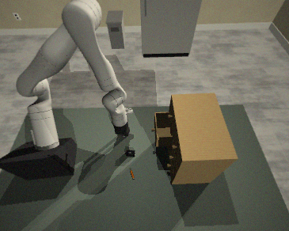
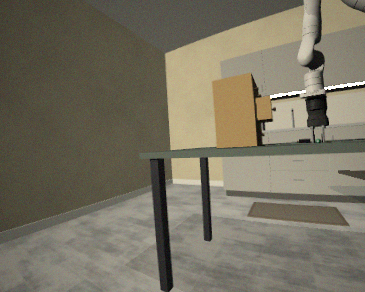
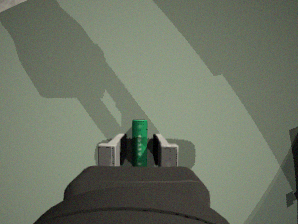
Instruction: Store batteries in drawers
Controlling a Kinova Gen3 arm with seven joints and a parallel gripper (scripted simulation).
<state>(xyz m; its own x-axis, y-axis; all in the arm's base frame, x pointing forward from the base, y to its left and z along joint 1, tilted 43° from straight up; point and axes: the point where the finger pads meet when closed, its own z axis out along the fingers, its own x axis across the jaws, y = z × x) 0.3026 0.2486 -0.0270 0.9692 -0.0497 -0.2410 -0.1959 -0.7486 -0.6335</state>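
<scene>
The green battery lies 10 mm below my hand. From my hand the other things lie so: thin orange battery: 240 mm to the right, 60 mm ahead, 10 mm below; then small black block: 120 mm to the right, 50 mm ahead, 10 mm below.
</scene>
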